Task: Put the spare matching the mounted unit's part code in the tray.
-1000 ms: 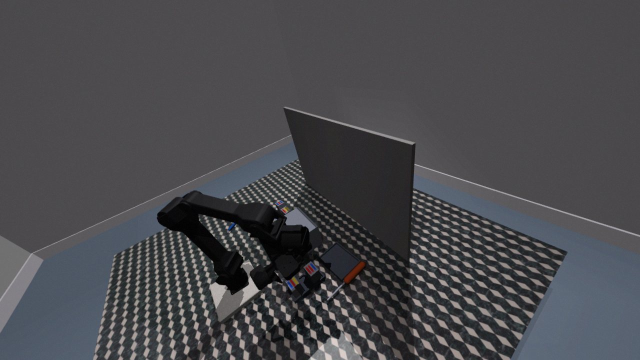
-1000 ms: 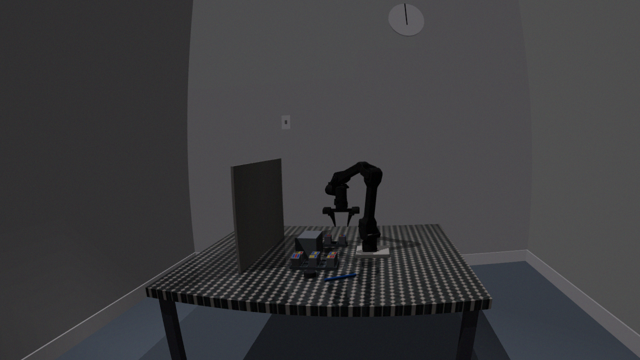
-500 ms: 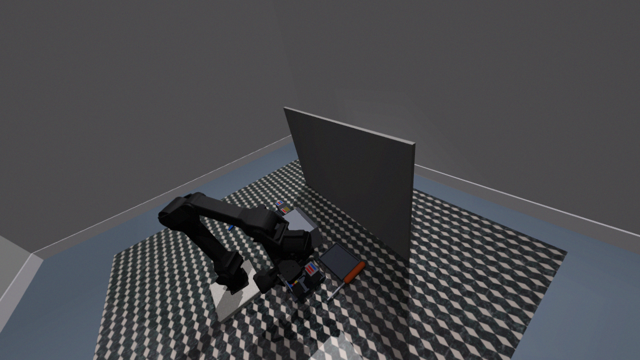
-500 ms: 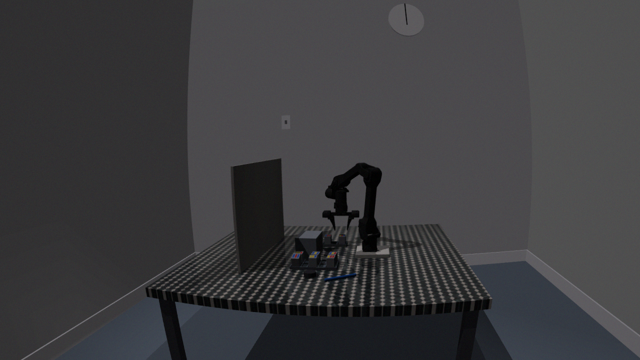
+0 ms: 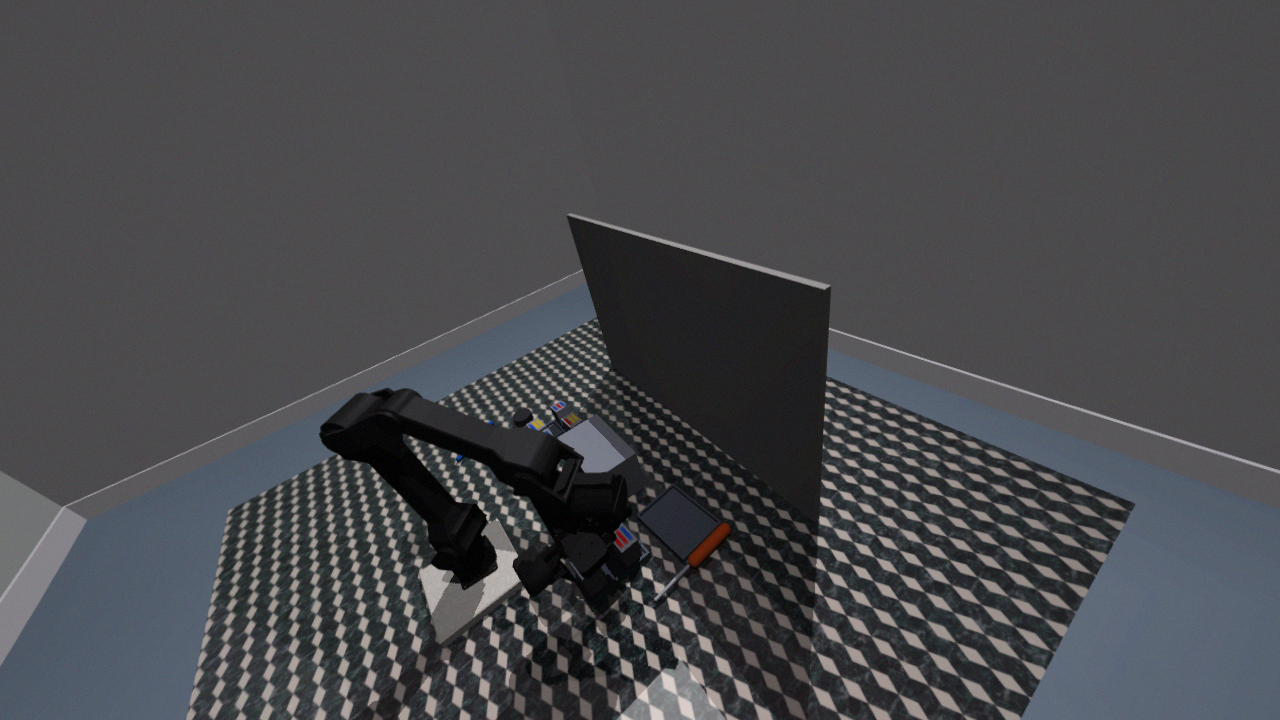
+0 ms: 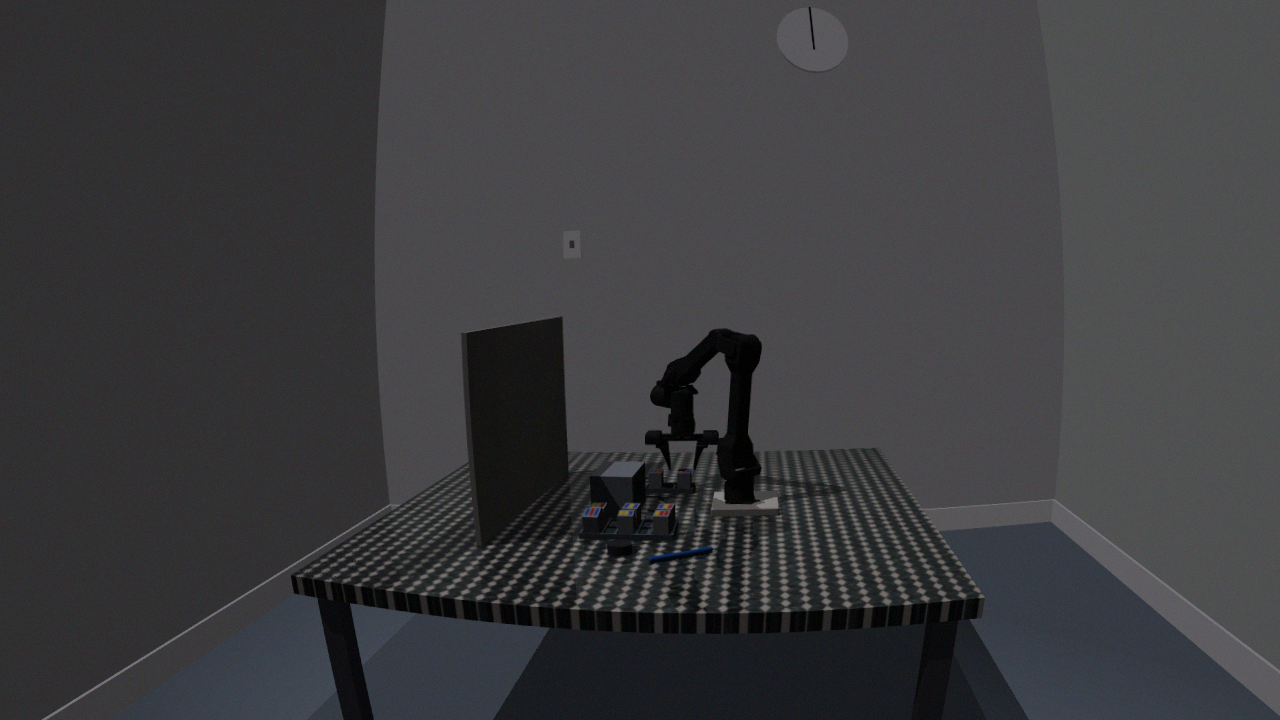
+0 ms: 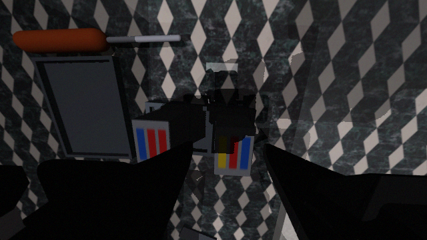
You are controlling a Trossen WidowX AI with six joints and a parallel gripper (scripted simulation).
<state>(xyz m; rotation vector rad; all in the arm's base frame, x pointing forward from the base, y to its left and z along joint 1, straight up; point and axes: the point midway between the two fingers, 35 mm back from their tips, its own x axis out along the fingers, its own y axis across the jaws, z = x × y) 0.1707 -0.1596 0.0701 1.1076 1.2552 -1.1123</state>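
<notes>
My gripper tip is now 1 cm to the right of the grey spare block, 1 cm past it and 1 cm above it. The rest, counted from my gripper tip: grey tray (18 cm ahead, 5 cm below, 1 cm to the left); grey mounted unit (20 cm to the left, 12 cm ahead); tall grey panel (35 cm ahead, 21 cm to the left, 17 cm above).
</notes>
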